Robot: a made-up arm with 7 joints.
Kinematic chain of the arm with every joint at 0, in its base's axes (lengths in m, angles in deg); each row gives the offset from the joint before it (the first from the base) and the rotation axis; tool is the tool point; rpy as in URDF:
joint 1: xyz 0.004 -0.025 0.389 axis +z
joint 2: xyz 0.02 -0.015 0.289 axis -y
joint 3: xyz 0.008 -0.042 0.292 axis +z
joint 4: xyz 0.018 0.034 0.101 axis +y
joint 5: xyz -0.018 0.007 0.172 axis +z
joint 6: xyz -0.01 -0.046 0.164 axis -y
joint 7: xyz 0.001 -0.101 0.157 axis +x
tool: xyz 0.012 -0.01 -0.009 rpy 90 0 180
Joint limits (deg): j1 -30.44..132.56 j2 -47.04..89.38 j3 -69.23..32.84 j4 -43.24..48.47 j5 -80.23..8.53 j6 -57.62..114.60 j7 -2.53..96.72
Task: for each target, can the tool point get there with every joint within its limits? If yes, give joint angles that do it. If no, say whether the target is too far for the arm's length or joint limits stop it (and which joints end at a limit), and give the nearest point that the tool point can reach.
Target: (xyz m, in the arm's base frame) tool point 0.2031 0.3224 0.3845
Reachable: no: joint limits stop it (at a limit: joint 1, joint 2, joint 4, joint 6, joint 7) | nearest point -0.2393 0.3944 0.4959 | short by 0.462 m
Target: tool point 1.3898 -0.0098 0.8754
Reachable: no: too far | nearest point 0.8340 -0.0159 0.9152 | short by 0.557 m
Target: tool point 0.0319 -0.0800 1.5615
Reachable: yes | joints 19.66 9.74 19.37 29.87 -28.61 31.02 77.69
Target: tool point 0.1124 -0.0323 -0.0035
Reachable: no: joint limits stop it (at a limit: joint 1, joint 2, joint 4, joint 7) | nearest point 0.3514 -0.3046 0.3150 | short by 0.482 m
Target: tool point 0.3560 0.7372 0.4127
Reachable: no: joint limits stop it (at a limit: joint 2, joint 4, joint 5, joint 6, joint 7) | nearest point 0.3088 0.6349 0.7541 | short by 0.359 m
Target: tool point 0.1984 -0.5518 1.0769
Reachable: yes | joints 90.83 30.74 16.75 -21.83 -19.24 96.28 58.87
